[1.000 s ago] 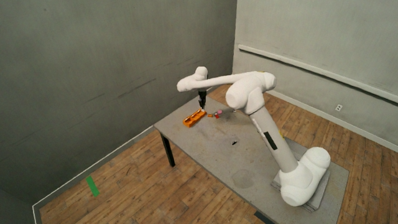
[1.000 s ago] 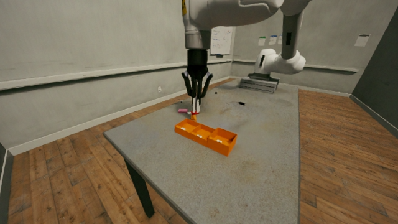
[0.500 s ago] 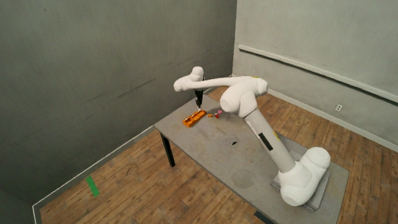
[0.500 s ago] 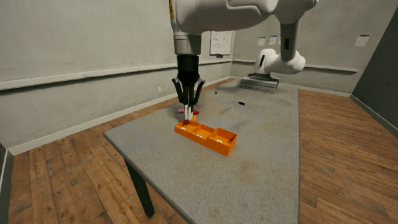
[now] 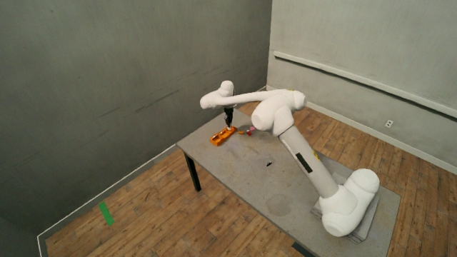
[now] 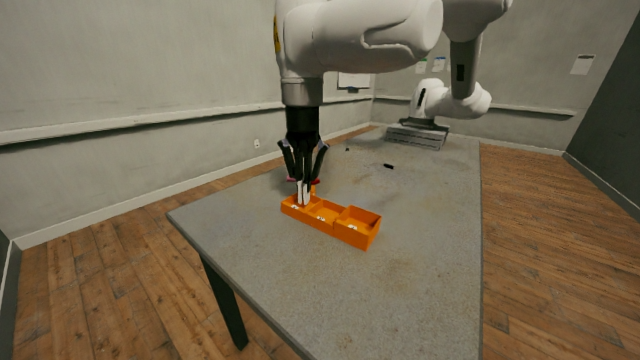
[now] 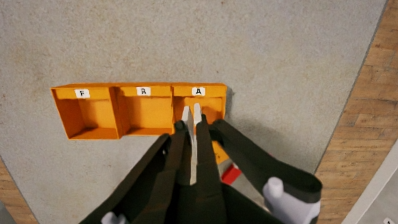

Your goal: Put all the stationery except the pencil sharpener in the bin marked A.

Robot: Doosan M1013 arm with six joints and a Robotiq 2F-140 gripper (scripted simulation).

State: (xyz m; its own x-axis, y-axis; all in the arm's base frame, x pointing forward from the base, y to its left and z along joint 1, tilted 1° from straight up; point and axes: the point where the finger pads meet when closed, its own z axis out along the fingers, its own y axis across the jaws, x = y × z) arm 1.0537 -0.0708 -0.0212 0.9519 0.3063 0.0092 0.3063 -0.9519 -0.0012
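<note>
Now: hand 8 cm to the right of the bin and 4 cm above it. The rest, counted from my hand: pink eraser: 16 cm to the right, 13 cm behind, 6 cm below; then small red object: 14 cm behind, 10 cm to the right, 6 cm below; then small orange-yellow block: 8 cm behind, 6 cm below, 4 cm to the right.
</note>
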